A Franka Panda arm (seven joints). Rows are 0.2 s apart.
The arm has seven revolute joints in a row. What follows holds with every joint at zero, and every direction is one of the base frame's.
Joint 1 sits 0.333 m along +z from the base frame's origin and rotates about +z.
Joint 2 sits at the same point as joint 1 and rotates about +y.
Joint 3 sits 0.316 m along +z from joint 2 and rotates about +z.
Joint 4 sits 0.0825 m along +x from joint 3 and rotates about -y.
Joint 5 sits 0.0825 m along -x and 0.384 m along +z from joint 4 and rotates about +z.
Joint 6 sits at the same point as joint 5 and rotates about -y.
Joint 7 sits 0.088 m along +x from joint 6 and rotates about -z.
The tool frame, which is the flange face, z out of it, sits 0.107 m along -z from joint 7; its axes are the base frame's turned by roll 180, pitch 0 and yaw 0 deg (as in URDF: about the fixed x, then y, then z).
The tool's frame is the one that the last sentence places.
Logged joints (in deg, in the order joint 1, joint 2, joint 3, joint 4, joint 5, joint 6, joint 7), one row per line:
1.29 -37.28 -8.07 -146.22 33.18 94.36 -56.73
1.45 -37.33 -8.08 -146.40 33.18 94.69 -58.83
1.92 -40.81 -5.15 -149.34 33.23 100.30 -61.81
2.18 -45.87 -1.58 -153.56 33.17 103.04 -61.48
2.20 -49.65 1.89 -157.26 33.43 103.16 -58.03
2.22 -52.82 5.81 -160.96 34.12 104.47 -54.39
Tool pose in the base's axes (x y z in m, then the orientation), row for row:
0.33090 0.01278 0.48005 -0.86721 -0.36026 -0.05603 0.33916
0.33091 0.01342 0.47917 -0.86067 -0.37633 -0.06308 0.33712
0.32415 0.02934 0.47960 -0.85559 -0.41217 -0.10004 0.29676
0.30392 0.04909 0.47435 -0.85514 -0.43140 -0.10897 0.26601
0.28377 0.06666 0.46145 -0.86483 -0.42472 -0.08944 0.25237
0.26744 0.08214 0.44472 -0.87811 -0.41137 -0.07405 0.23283
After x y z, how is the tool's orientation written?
As a quaternion, x y z w.
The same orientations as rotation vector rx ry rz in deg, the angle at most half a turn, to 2 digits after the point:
-129.38 -53.75 -8.36
-128.53 -56.20 -9.42
-130.34 -62.79 -15.24
-132.31 -66.75 -16.86
-134.75 -66.17 -13.94
-138.21 -64.75 -11.66

